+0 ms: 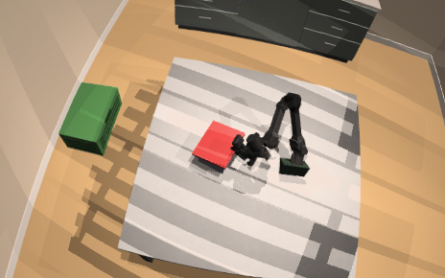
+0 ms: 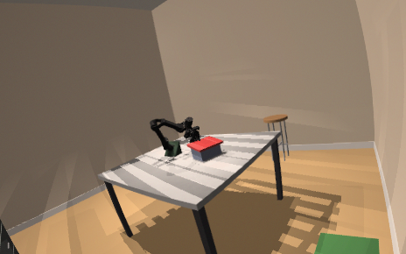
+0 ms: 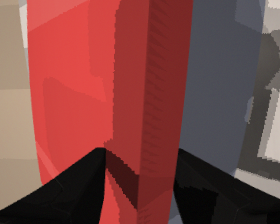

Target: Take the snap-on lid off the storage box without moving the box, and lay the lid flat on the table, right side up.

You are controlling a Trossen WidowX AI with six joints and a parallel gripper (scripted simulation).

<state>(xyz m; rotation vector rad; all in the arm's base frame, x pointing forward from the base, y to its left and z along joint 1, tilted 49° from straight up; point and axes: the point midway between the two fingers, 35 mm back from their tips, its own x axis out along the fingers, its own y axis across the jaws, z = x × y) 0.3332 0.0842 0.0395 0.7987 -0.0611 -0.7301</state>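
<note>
My gripper tip is 70 mm short of the red lid, 20 mm to the left of it and 10 mm above it. The rest, counted from my gripper tip: grey storage box 70 mm ahead, 20 mm to the right, 70 mm below.
</note>
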